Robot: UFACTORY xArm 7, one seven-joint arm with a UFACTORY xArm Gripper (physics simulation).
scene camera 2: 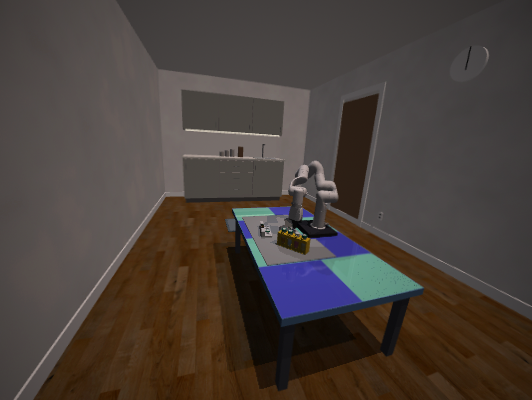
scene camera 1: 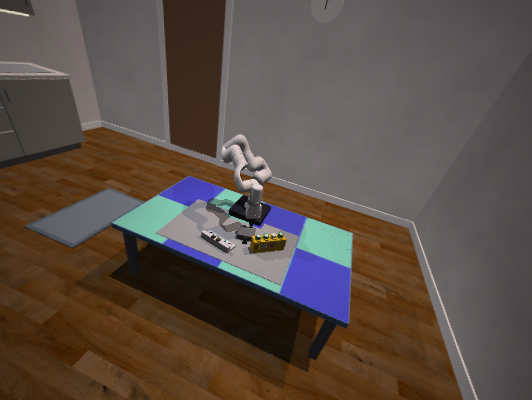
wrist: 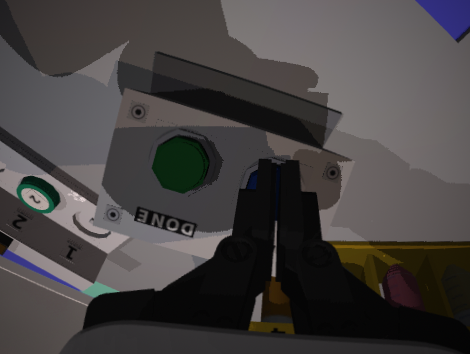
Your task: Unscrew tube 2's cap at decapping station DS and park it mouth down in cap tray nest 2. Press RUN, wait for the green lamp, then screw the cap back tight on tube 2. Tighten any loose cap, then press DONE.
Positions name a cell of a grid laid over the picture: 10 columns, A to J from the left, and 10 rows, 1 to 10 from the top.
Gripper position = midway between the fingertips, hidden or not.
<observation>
I see my gripper (wrist: F6) and a grey mat (scene camera 1: D6).
The grey mat shows as well in scene camera 2 (scene camera 2: F7) and in the wrist view (wrist: I3).
</observation>
